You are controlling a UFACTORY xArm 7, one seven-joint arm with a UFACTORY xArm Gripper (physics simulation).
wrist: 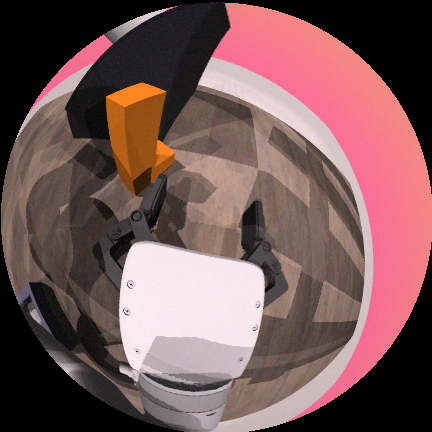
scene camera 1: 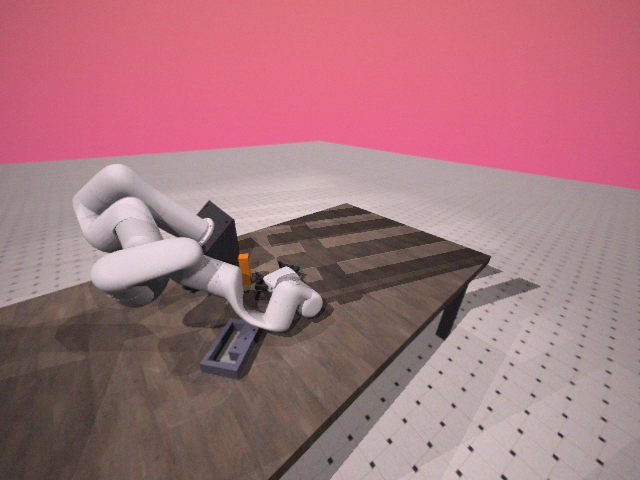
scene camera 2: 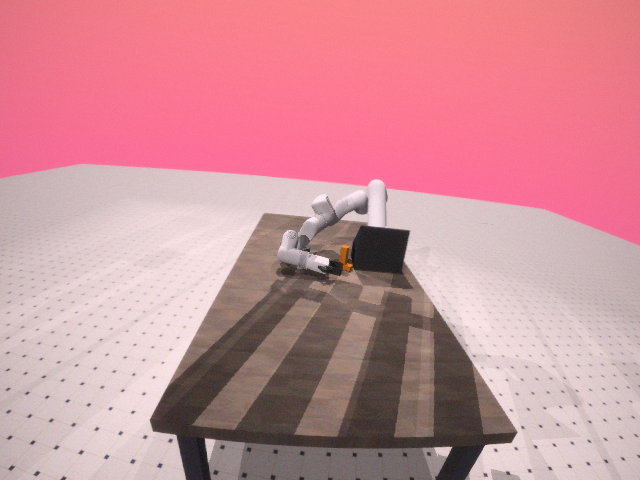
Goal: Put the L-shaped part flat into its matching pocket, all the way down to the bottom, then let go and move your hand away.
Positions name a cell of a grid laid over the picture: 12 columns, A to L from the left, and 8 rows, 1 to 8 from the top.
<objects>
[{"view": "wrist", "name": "gripper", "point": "F4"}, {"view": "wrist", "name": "orange L-shaped part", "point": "D3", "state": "on the table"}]
</objects>
